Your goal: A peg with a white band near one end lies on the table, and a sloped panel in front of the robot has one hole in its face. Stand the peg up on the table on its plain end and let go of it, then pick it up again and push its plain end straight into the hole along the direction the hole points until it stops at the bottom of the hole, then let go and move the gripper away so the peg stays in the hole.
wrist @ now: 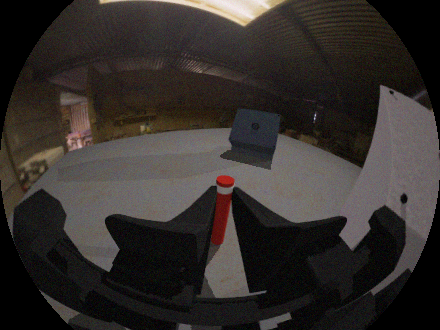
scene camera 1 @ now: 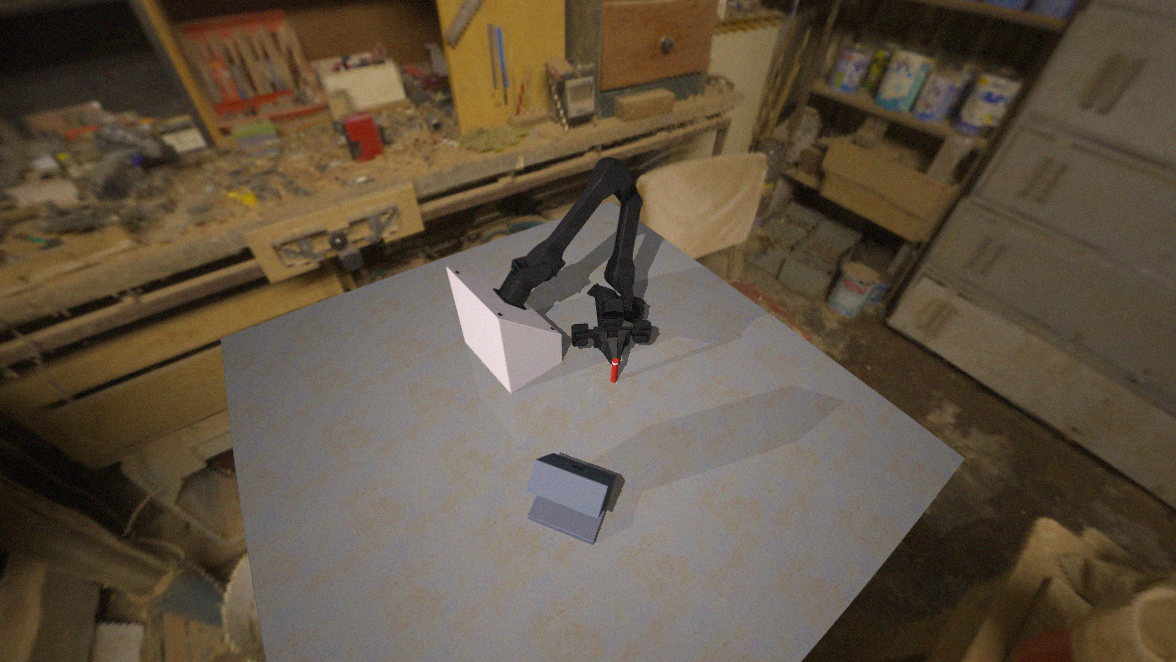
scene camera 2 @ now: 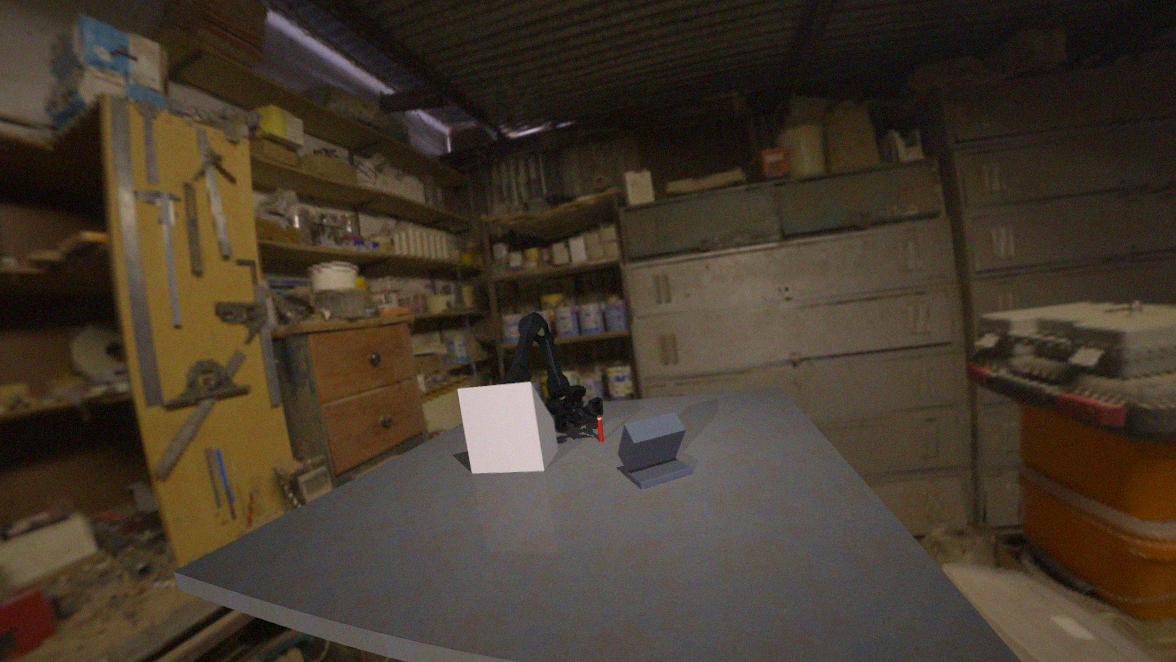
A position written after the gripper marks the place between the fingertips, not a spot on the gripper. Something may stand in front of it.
In view: the gripper [scene camera 1: 615,363], a red peg [wrist: 224,184] and a sloped panel [scene camera 1: 553,477].
The gripper also shows in the wrist view [wrist: 224,191] and in scene camera 2 [scene camera 2: 599,419]. The sloped panel shows as well in scene camera 2 [scene camera 2: 646,442].
